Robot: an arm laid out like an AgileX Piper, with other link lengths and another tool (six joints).
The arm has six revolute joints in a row. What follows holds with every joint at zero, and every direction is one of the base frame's.
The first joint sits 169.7 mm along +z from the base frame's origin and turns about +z.
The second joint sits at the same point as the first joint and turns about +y.
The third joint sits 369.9 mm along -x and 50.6 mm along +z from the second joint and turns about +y.
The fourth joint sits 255.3 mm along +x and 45.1 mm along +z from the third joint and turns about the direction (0.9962, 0, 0.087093).
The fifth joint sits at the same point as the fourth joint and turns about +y.
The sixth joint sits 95.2 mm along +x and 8.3 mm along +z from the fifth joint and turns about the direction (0.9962, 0, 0.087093).
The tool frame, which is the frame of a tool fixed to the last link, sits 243.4 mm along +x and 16 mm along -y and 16.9 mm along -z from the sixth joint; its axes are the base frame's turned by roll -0.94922, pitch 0.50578 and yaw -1.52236 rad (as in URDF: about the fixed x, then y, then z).
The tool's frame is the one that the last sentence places.
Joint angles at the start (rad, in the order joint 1, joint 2, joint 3, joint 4, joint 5, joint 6): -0.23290 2.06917 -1.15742 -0.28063 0.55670 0.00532
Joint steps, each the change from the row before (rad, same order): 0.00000 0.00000 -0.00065 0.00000 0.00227 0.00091; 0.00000 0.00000 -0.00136 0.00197 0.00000 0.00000; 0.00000 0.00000 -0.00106 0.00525 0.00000 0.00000; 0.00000 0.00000 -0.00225 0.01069 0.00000 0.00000; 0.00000 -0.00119 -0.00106 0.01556 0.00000 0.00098; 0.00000 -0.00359 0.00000 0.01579 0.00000 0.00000; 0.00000 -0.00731 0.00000 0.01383 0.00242 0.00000; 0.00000 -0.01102 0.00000 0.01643 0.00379 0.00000; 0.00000 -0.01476 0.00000 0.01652 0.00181 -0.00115; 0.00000 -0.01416 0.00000 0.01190 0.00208 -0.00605; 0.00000 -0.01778 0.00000 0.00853 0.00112 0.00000; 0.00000 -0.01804 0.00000 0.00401 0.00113 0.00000; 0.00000 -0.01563 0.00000 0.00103 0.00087 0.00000; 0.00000 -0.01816 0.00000 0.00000 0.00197 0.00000; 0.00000 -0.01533 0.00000 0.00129 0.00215 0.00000; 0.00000 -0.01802 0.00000 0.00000 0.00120 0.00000
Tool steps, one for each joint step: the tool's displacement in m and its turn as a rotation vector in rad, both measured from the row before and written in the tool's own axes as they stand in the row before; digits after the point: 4 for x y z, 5 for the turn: 0.0003 0.0002 -0.0003 -0.00136 0.00132 0.00040; -0.0005 -0.0005 0.0001 0.00078 -0.00017 0.00226; -0.0011 0.0000 -0.0001 -0.00036 -0.00006 0.00534; -0.0022 0.0000 -0.0002 -0.00065 -0.00015 0.01090; -0.0030 0.0005 -0.0009 -0.00193 0.00042 0.01645; -0.0029 0.0000 -0.0015 -0.00073 -0.00036 0.01617; -0.0024 -0.0013 -0.0026 0.00115 -0.00024 0.01465; -0.0029 -0.0023 -0.0037 0.00271 -0.00061 0.01778; -0.0035 -0.0044 -0.0041 0.00785 -0.00316 0.01832; -0.0025 -0.0047 -0.0038 0.00825 -0.00560 0.00938; -0.0025 -0.0066 -0.0043 0.01332 -0.00412 0.01251; -0.0018 -0.0072 -0.0041 0.01471 -0.00435 0.00821; -0.0012 -0.0065 -0.0034 0.01347 -0.00388 0.00478; -0.0010 -0.0074 -0.0041 0.01512 -0.00412 0.00417; -0.0010 -0.0060 -0.0036 0.01199 -0.00327 0.00465; -0.0011 -0.0075 -0.0040 0.01566 -0.00443 0.00433
